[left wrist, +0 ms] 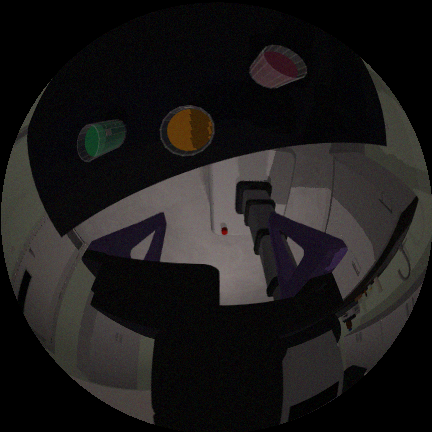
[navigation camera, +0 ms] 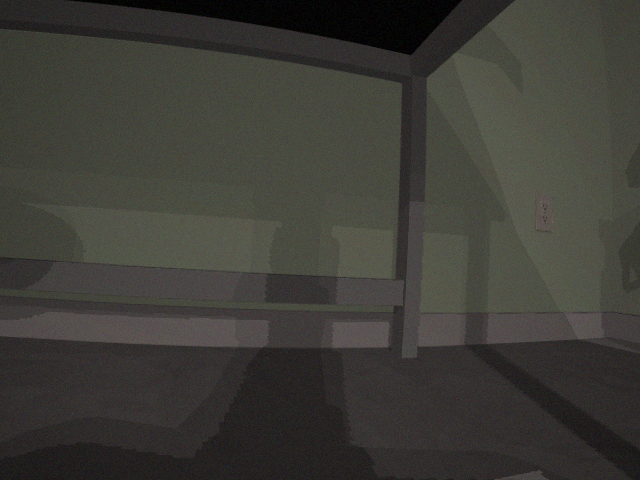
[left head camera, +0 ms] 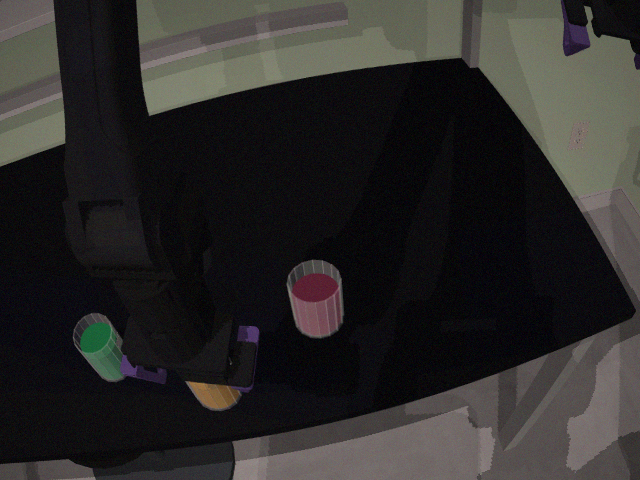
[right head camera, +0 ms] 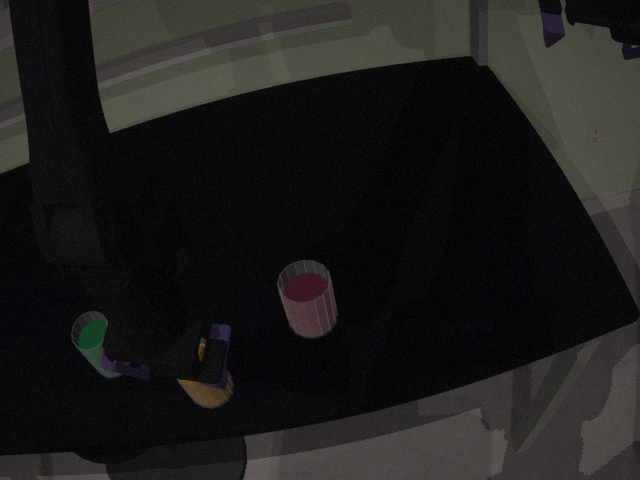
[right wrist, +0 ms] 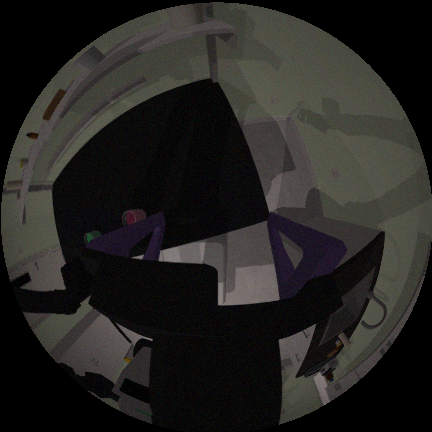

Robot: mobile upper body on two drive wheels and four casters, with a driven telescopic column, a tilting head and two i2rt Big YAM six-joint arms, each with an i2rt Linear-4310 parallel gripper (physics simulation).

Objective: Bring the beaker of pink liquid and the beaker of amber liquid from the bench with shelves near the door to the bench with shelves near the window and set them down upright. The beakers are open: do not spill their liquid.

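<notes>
The beaker of pink liquid (left head camera: 316,315) (right head camera: 310,312) (left wrist: 272,72) (right wrist: 134,217) stands upright on the black bench top (left head camera: 491,206) (right head camera: 491,206) (left wrist: 150,60) (right wrist: 200,150). The beaker of amber liquid (left head camera: 217,396) (right head camera: 209,393) (left wrist: 182,130) stands upright near the front edge, its top hidden by my left gripper in the head views. My left gripper (left head camera: 195,369) (right head camera: 173,364) (left wrist: 216,217) is open above the amber beaker, with its fingers spread and nothing between them. My right gripper (left head camera: 605,50) (right head camera: 591,42) (right wrist: 215,217) is open and empty, far from the beakers.
A beaker of green liquid (left head camera: 103,351) (right head camera: 92,338) (left wrist: 102,140) (right wrist: 91,237) stands left of the amber one, close to my left finger in the head views. The navigation camera shows a bench leg (navigation camera: 413,232) and a low crossbar (navigation camera: 180,281).
</notes>
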